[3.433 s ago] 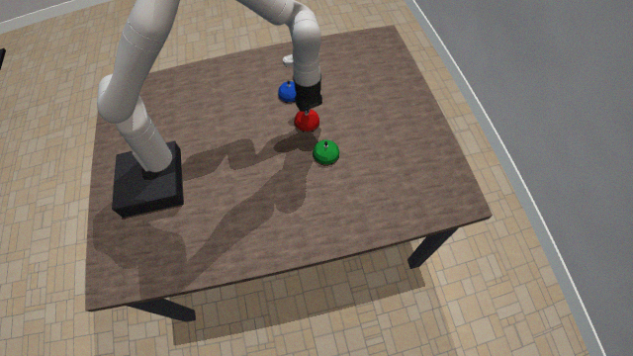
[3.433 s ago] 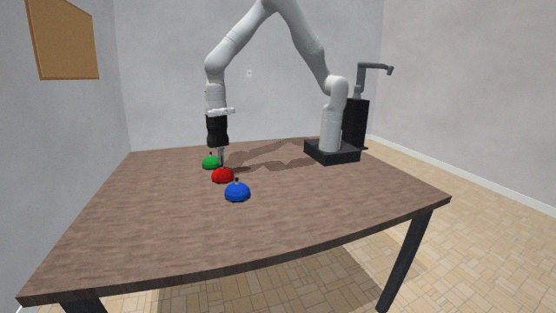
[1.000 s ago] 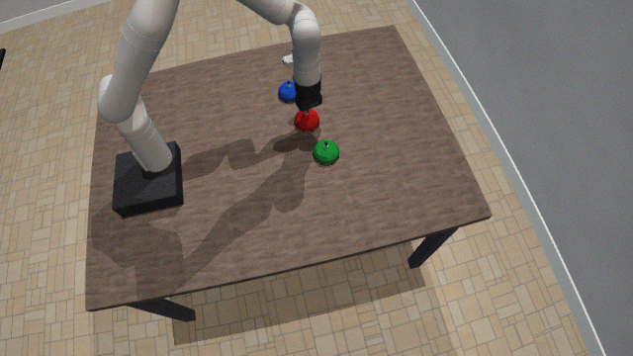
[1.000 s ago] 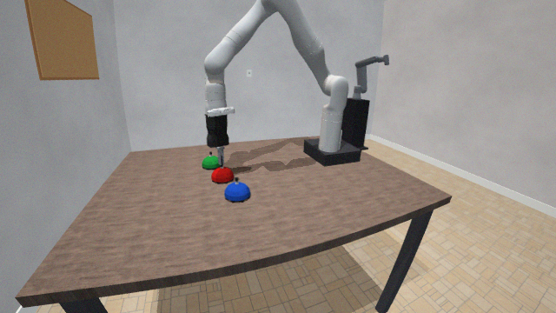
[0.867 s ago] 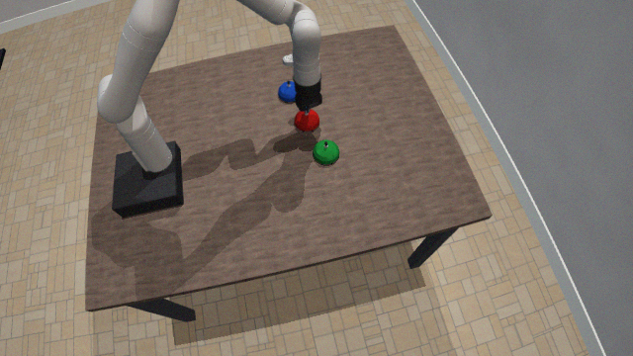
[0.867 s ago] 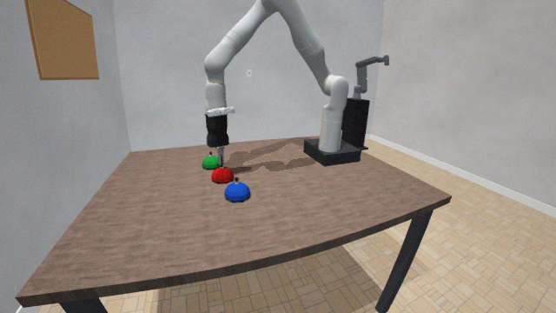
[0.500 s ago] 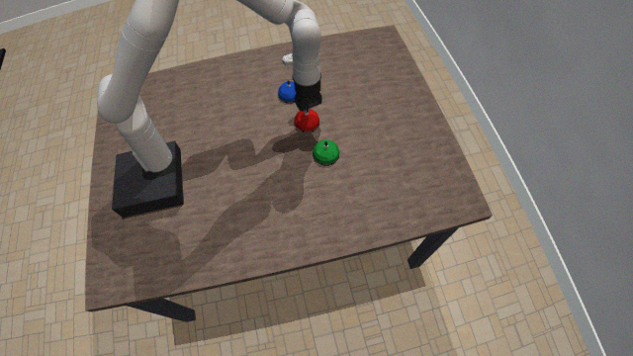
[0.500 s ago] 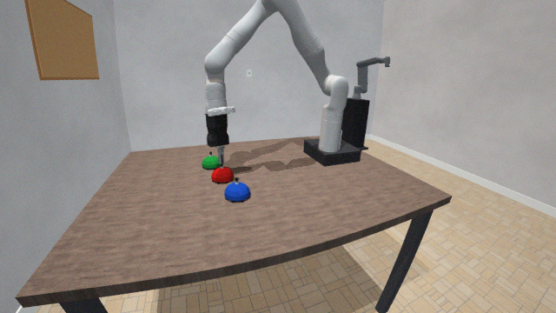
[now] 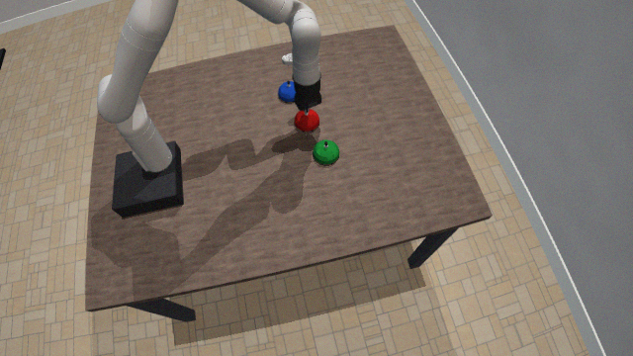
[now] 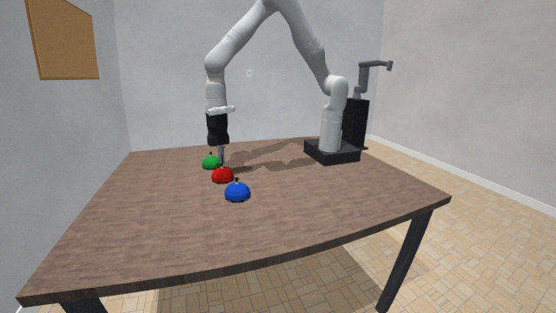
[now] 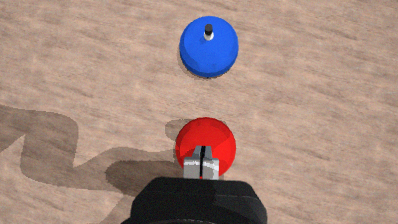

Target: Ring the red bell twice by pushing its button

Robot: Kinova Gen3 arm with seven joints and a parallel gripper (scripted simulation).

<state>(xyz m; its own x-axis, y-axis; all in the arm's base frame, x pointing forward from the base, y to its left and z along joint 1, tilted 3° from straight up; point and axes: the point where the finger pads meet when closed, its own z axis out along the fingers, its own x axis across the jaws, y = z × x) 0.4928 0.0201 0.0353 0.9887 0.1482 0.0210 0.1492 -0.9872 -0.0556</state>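
Right now the red bell is 4 cm below my hand. Round my hand: green bell: 14 cm to the right, 4 cm below, 2 cm ahead; then blue bell: 14 cm to the left, 4 cm below, 2 cm behind.
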